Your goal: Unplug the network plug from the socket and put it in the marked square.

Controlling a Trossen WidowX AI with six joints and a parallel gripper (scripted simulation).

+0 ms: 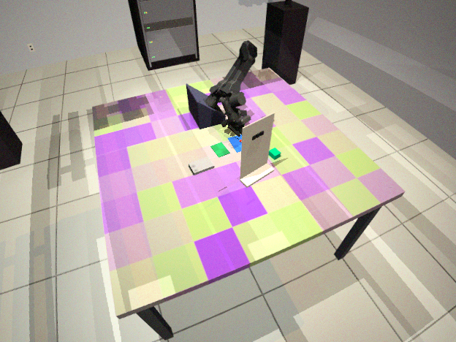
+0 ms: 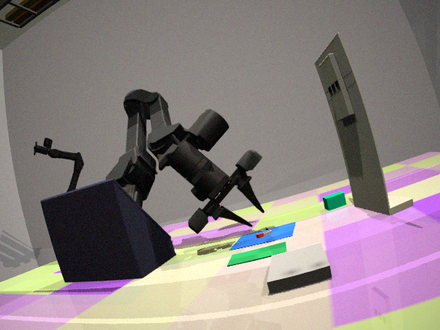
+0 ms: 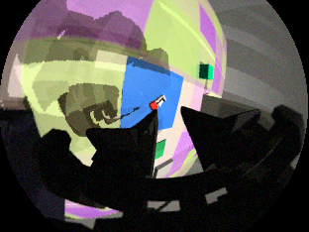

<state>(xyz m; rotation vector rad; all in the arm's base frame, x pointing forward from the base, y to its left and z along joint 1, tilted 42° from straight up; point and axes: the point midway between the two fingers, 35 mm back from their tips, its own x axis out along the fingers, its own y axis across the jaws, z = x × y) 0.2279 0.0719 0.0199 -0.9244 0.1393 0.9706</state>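
Right now my gripper tip is 10 mm short of the network plug and 30 mm above it. Also, from my gripper tip: blue square 10 mm ahead, 40 mm below; then small green block 170 mm ahead, 100 mm to the left, 20 mm below; then flat green square 130 mm to the right, 40 mm below.
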